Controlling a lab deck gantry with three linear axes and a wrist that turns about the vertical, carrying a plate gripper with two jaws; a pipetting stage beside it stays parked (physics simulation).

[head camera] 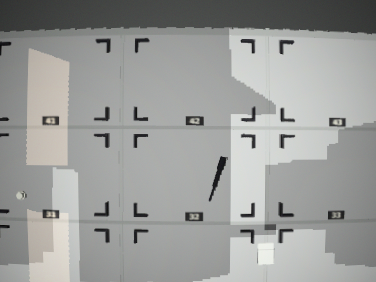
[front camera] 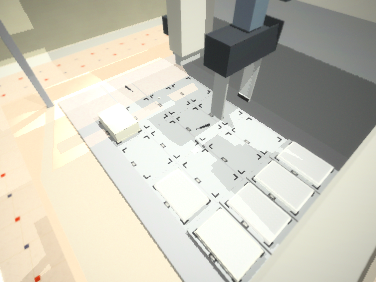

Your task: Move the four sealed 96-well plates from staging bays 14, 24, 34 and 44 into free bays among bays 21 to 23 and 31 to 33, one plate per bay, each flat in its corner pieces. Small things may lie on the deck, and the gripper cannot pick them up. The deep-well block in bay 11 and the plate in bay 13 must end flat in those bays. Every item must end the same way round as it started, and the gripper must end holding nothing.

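Seen in the pictures: gripper, fingertip midpoint: (front camera: 230, 106); robot's base, origin of the base link: (front camera: 100, 121).
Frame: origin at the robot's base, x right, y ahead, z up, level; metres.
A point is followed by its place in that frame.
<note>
Four sealed plates lie flat in the staging bays at the right of the front view: bay 14 (front camera: 228, 243) @[x -0.039, y 0.560, z 0.029 m], bay 24 (front camera: 258, 212) @[x -0.143, y 0.560, z 0.029 m], bay 34 (front camera: 284, 186) @[x -0.250, y 0.562, z 0.029 m] and bay 44 (front camera: 306, 163) @[x -0.358, y 0.562, z 0.029 m]. The bay 13 plate (front camera: 182, 194) @[x -0.040, y 0.402, z 0.014 m] lies flat in its corners. The taller deep-well block (front camera: 119, 122) @[x -0.037, y 0.090, z 0.042 m] sits in bay 11. My gripper (front camera: 231, 107) @[x -0.250, y 0.350, z 0.158 m] is open and empty above the far side of the deck, its jaws apart. No plate shows in bays 21 to 23 or 31 to 33. The jaws do not show in the head view.
A thin black pointed piece (front camera: 203, 126) @[x -0.255, y 0.254, z 0.005 m] (head camera: 218, 178) @[x -0.255, y 0.254, z 0.005 m] lies in bay 32. A small round piece (head camera: 20, 195) @[x -0.233, y 0.030, z 0.004 m] lies in bay 31. A small white block (head camera: 266, 254) @[x -0.167, y 0.310, z 0.001 m] lies between bays 22 and 23. Another dark piece (front camera: 129, 88) @[x -0.174, y -0.095, z 0.005 m] lies near the far left. The pale pipetting stage (front camera: 186, 30) stands behind.
</note>
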